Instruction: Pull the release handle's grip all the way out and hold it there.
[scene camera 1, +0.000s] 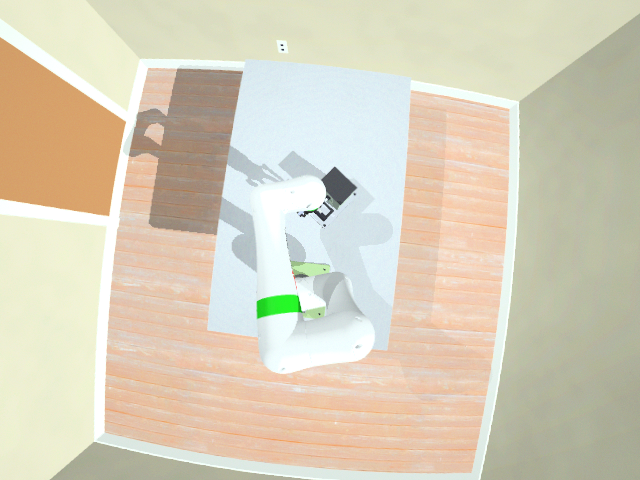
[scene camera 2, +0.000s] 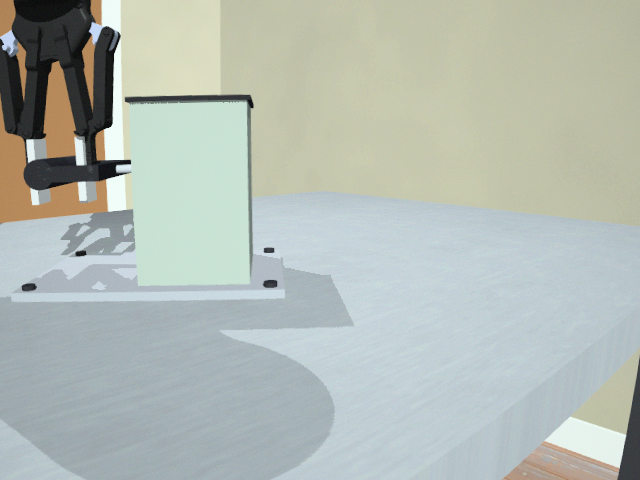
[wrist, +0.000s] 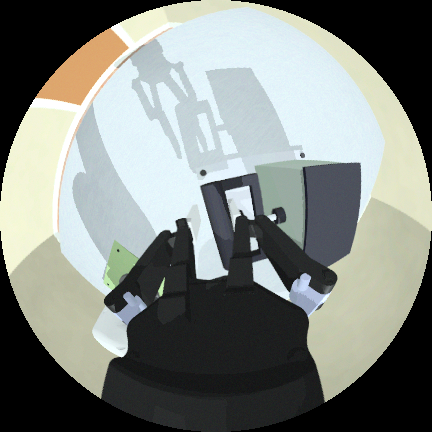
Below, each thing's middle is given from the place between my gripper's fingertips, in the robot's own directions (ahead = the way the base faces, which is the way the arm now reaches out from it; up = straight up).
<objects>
Right now my hand is 8 cm short of the base plate (wrist: 224, 169), 6 cm to the left of it and 7 cm above it.
</objects>
